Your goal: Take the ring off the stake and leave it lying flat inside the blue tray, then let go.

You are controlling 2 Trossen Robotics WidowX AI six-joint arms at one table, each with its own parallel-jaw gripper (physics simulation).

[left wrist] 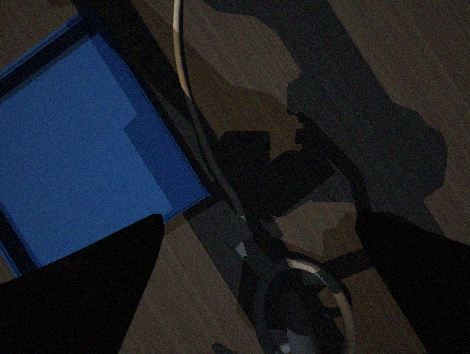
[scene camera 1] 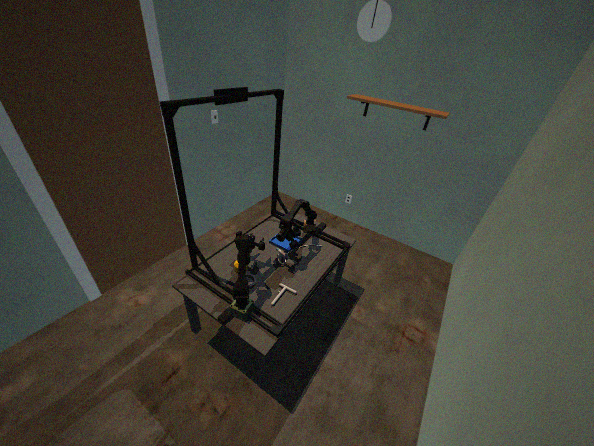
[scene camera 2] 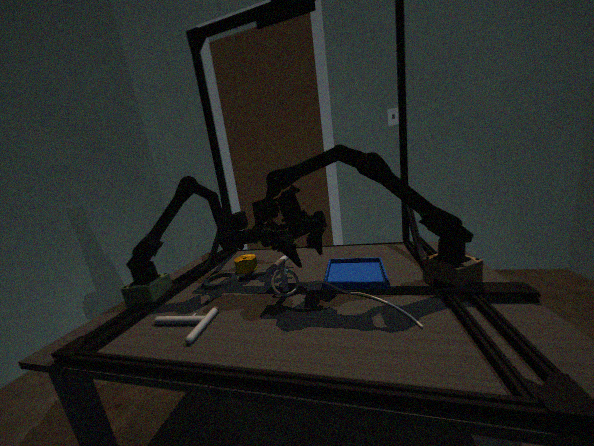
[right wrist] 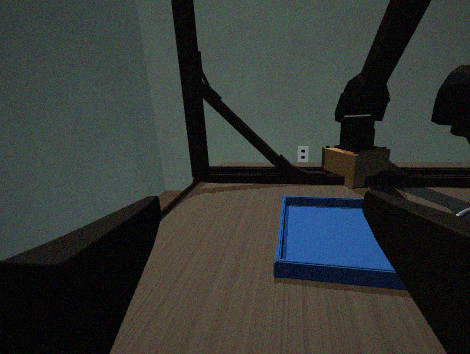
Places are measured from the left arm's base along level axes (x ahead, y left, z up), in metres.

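Pixels of known places: left gripper, between the fingertips: (left wrist: 259, 221) (scene camera 2: 311, 260); right gripper, between the fingertips: (scene camera 1: 258, 235) (right wrist: 260, 203); left arm's base, origin of its link: (scene camera 1: 310, 222) (scene camera 2: 451, 258) (right wrist: 354, 147); right arm's base, origin of its link: (scene camera 1: 241, 303) (scene camera 2: 146, 280).
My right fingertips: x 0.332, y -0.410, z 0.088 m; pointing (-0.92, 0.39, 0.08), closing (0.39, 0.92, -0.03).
Observation:
For each thing: its top centre in the pictures, then the offset to it from my right fingertips. "spot": a spot on its surface instead.
- pale ring, a spot on its surface: (left wrist: 346, 306) spot: dx +0.129, dy +0.194, dz -0.140 m
- slanted stake, a spot on its surface: (scene camera 2: 281, 260) spot: dx +0.097, dy +0.180, dz -0.053 m
- blue tray, centre of its top: (left wrist: 59, 160) (right wrist: 349, 223) (scene camera 2: 354, 268) (scene camera 1: 286, 239) dx -0.145, dy +0.211, dz -0.137 m
- thin curved rod, a spot on its surface: (left wrist: 178, 45) spot: dx -0.090, dy +0.345, dz -0.152 m
- yellow object, centre of its top: (scene camera 2: 245, 258) dx +0.181, dy -0.097, dz -0.110 m
- white T-shaped piece, centre of its top: (scene camera 2: 177, 320) (scene camera 1: 281, 295) dx +0.408, dy +0.186, dz -0.140 m
The pale ring (scene camera 2: 297, 283) (left wrist: 346, 306) hangs around the slanted stake (scene camera 2: 281, 260), left of the blue tray (scene camera 2: 356, 272) in scene camera 2. The tray (scene camera 1: 281, 243) (left wrist: 75, 150) (right wrist: 325, 235) lies flat and holds no ring. My left gripper (scene camera 2: 309, 258) (left wrist: 259, 221) is open and empty, above and a little right of the ring in scene camera 2; the ring shows low between its fingers in the left wrist view. My right gripper (right wrist: 260, 203) is open and empty, left of the tray and pointing towards it. The stake's base is hard to make out.
A thin curved rod (scene camera 2: 387, 302) (left wrist: 178, 45) extends beside the tray. A yellow object (scene camera 2: 245, 265) stands at the back left. A white T-shaped piece (scene camera 2: 200, 327) (scene camera 1: 283, 291) lies at the front left. The two arms overlap in scene camera 2.

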